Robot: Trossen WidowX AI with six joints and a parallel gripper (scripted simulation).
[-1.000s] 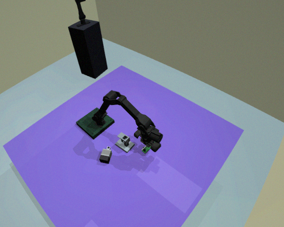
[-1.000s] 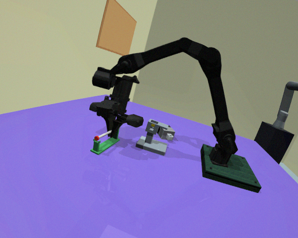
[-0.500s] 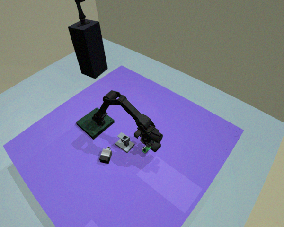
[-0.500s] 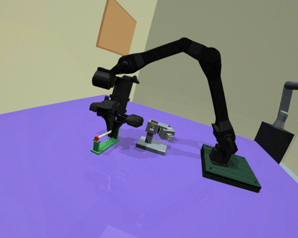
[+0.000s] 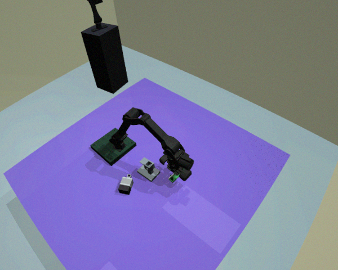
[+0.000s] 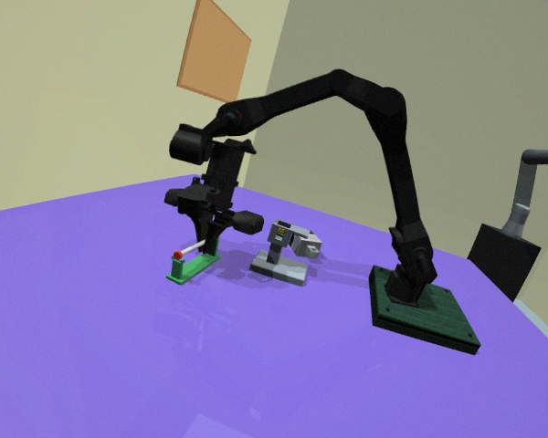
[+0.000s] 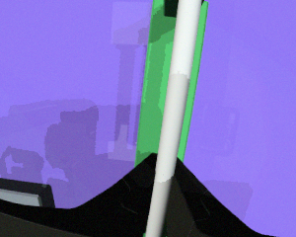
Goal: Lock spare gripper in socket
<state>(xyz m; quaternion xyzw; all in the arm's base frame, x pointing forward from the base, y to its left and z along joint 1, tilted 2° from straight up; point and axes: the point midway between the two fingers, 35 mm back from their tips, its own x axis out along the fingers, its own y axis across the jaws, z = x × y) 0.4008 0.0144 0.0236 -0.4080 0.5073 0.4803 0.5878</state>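
Right now my gripper tip is 20 mm to the right of the green cradle. Also, from my gripper tip: grey mount: 140 mm behind, 60 mm to the right, 30 mm above; then spare gripper: 200 mm behind, 200 mm to the right.
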